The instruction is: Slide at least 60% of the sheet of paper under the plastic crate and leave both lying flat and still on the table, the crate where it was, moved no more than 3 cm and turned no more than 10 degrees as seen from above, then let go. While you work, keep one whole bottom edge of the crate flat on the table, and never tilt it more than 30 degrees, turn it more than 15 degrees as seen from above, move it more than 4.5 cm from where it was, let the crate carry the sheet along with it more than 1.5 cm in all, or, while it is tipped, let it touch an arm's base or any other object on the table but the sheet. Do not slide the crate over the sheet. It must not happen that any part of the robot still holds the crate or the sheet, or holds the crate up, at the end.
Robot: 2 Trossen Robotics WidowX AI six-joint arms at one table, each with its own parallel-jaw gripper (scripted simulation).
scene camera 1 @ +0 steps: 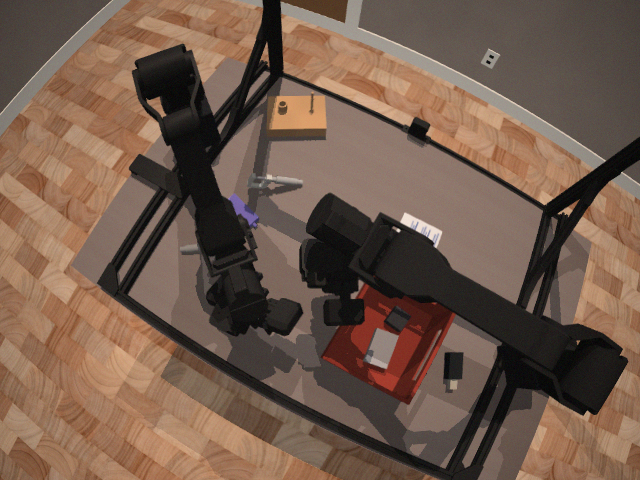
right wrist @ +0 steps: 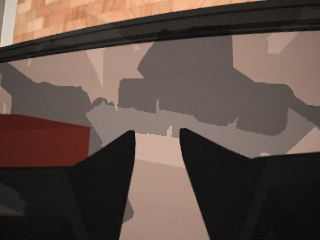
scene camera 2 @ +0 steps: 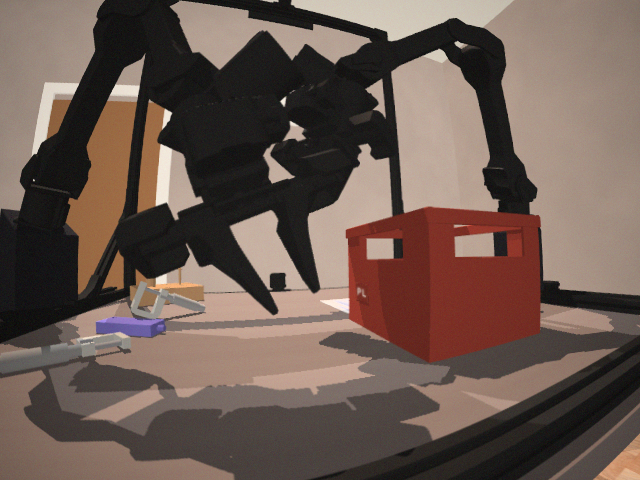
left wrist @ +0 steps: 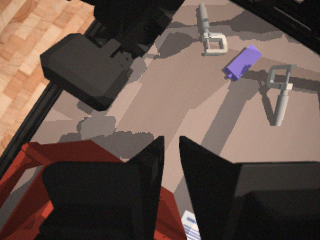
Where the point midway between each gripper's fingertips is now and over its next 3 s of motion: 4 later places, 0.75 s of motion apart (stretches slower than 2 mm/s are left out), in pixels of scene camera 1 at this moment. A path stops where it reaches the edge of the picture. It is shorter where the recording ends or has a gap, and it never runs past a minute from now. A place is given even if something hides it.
My left gripper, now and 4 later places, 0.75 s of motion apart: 317,273; 347,245; 374,232; 393,231; 413,234
My right gripper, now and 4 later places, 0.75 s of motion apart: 263,330; 292,325; 310,319; 317,312; 316,299
